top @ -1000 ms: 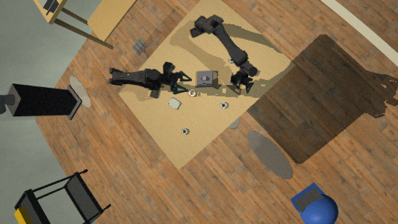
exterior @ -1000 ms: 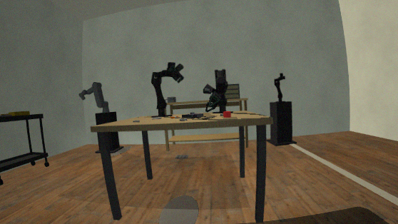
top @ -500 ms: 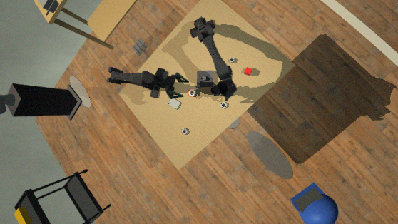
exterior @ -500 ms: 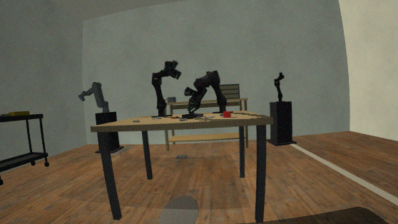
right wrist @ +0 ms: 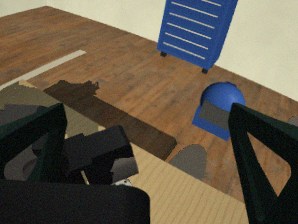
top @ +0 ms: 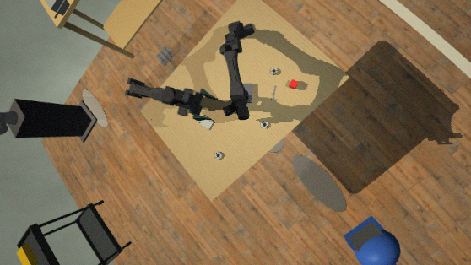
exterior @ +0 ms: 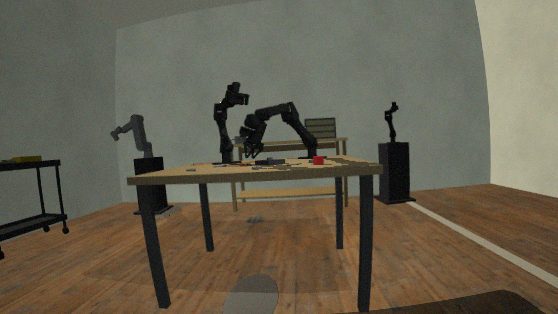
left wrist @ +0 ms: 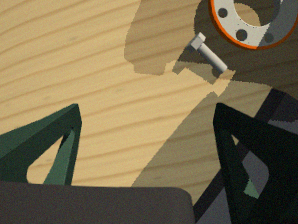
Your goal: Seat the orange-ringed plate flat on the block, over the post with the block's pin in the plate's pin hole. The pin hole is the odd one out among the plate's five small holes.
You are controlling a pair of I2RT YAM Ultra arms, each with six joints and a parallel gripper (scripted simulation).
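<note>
My left gripper is now 100 mm past the grey block, 90 mm to the right of it and 30 mm above it. Also, from my left hand: flat piece (210 mm to the right, 150 mm behind, 50 mm below); then red cube (350 mm to the left, 130 mm ahead, 30 mm below).
</note>
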